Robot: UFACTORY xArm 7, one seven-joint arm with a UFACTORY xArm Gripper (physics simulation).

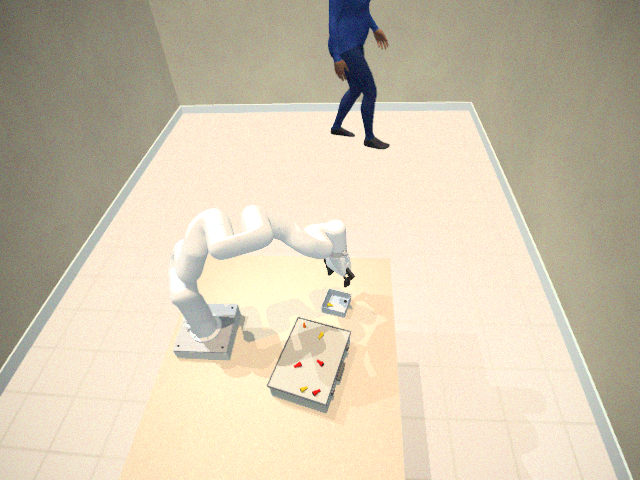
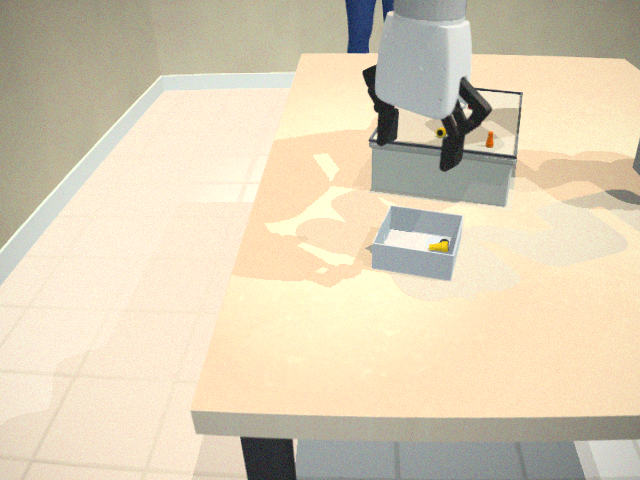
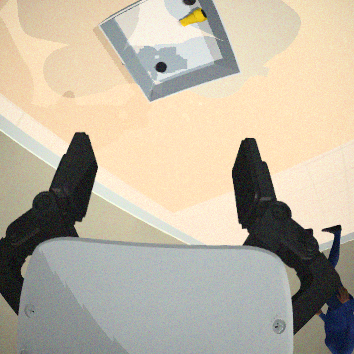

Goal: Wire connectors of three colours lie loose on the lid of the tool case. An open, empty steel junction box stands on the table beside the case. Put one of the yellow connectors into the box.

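Frame: origin at the arm's base, x up, y right, z ahead, level; metres.
Seen in the pictures: gripper, fingertip midpoint: (image 1: 338, 279) (image 2: 417, 154) (image 3: 163, 150); arm's base, origin of the base link: (image 1: 206, 328).
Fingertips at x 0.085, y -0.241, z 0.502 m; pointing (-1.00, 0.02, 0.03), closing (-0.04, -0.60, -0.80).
Observation:
Pixels of each thing's middle, then the offset from my fingertips to it. Level surfaces: height alone.
- steel junction box, body centre: (image 3: 172, 38) (image 2: 419, 241) (image 1: 336, 302) dy +0.020, dx -0.132, dz -0.010 m
- tool case, body centre: (image 2: 449, 136) (image 1: 312, 363) dy +0.321, dx -0.108, dz -0.059 m
- orange connector, body centre: (image 2: 490, 139) (image 1: 304, 325) dy +0.194, dx -0.057, dz -0.111 m
- wooden table, its level: dx -0.151 m
A yellow connector (image 1: 330, 304) (image 2: 439, 246) (image 3: 193, 17) lies on its side on the floor of the steel junction box (image 1: 324, 308) (image 2: 413, 262) (image 3: 230, 50), near one wall. My gripper (image 1: 338, 273) (image 2: 418, 149) (image 3: 163, 150) is wide open and empty, above the table and apart from the box. On the lid of the tool case (image 1: 299, 400) (image 2: 439, 175) lie a yellow connector (image 1: 321, 335) (image 2: 440, 132), another yellow connector (image 1: 303, 389), an orange connector (image 1: 304, 325) (image 2: 489, 139), and red connectors (image 1: 297, 365) (image 1: 320, 363) (image 1: 316, 392).
The box stands beside the tool case on the wooden table (image 1: 206, 413) (image 2: 361, 351) (image 3: 300, 115). The arm's base (image 1: 206, 351) stands on the other side of the case. A person in blue (image 1: 356, 67) (image 2: 359, 25) (image 3: 340, 320) stands on the floor beyond the table.

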